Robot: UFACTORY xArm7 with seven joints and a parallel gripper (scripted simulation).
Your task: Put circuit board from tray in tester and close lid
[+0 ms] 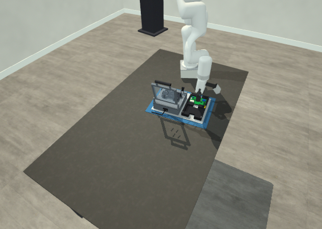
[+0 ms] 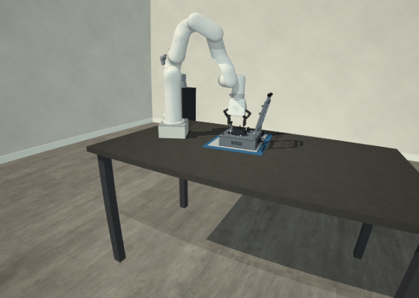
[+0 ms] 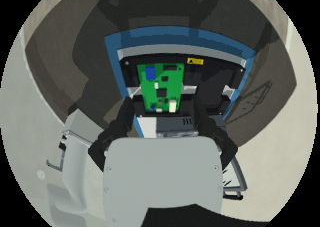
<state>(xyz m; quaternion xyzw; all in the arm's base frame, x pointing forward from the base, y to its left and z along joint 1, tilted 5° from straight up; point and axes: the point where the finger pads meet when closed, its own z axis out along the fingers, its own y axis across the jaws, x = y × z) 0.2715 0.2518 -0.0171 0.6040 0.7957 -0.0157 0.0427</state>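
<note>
Right now the green circuit board is 5 cm below my hand and 1 cm to the right of it. Also, from my hand: tester plate 15 cm to the right, 11 cm ahead; then tester 13 cm ahead, 11 cm to the right, 5 cm above; then latch hook 12 cm to the right, 3 cm ahead, 2 cm above.
</note>
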